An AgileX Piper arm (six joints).
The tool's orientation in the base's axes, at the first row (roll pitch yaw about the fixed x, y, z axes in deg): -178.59 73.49 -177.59
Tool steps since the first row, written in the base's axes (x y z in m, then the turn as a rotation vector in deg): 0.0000 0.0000 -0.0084 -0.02 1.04 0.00; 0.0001 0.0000 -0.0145 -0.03 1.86 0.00; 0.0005 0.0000 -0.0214 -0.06 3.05 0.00; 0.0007 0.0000 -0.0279 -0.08 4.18 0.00; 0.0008 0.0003 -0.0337 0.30 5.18 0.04; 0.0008 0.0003 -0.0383 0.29 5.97 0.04; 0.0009 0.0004 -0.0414 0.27 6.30 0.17; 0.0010 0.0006 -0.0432 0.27 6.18 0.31; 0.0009 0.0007 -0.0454 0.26 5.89 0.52; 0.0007 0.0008 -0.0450 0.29 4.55 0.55; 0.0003 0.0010 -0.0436 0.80 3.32 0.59
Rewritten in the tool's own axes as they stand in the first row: 0.0081 0.0001 0.0024 -0.01 1.04 0.00; 0.0139 0.0001 0.0042 -0.01 1.86 0.00; 0.0204 0.0001 0.0066 -0.02 3.05 -0.01; 0.0266 0.0002 0.0086 -0.03 4.18 -0.01; 0.0321 0.0005 0.0103 -0.19 5.17 0.36; 0.0365 0.0006 0.0117 -0.19 5.96 0.36; 0.0394 0.0007 0.0126 -0.31 6.29 0.31; 0.0411 0.0009 0.0132 -0.45 6.17 0.27; 0.0433 0.0010 0.0138 -0.64 5.88 0.19; 0.0429 0.0011 0.0135 -0.66 4.54 0.19; 0.0417 0.0013 0.0127 -0.83 3.30 0.65
